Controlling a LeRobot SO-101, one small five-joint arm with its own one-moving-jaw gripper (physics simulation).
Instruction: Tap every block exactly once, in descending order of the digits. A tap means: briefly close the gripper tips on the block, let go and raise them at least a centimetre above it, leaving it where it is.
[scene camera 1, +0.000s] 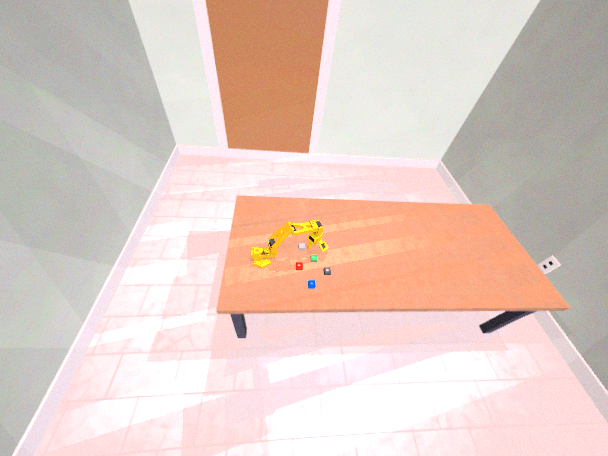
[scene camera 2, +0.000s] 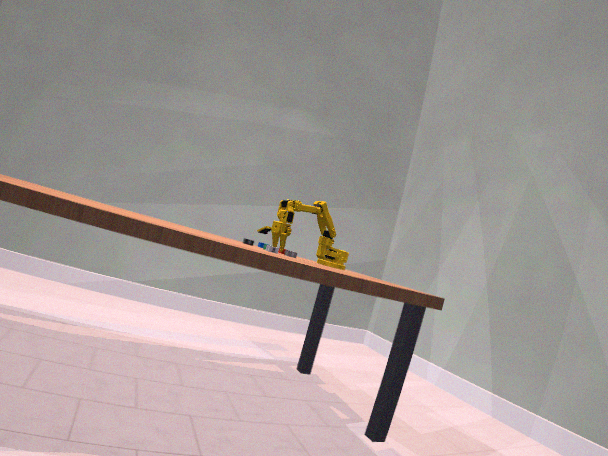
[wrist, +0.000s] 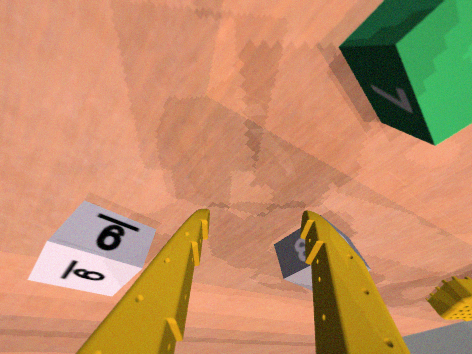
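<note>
My gripper (scene camera 1: 310, 245) (scene camera 2: 279, 249) (wrist: 256, 213) is open, its two jaws apart with bare tabletop between the tips, above the table. In the wrist view a white-grey block (wrist: 95, 237) marked with an underlined 6 lies left of the left jaw. A dark grey and white block (wrist: 290, 260) is partly hidden behind the right jaw; its digit looks like 3 or 8. A green block (wrist: 440, 70) (scene camera 1: 314, 258) is at the upper right, its digit partly cut off or dim. Scene camera 1 shows a pale block (scene camera 1: 301, 246), a red block (scene camera 1: 299, 266), a dark block (scene camera 1: 327, 271) and a blue block (scene camera 1: 311, 284).
The blocks stand close together on the wooden table (scene camera 1: 425, 260) (scene camera 2: 150, 230), in front of and beside the yellow arm. The arm's base (scene camera 1: 261, 257) (scene camera 2: 332, 255) is near the table's left end in scene camera 1. A yellow toothed part (wrist: 452, 300) shows at the wrist view's right edge.
</note>
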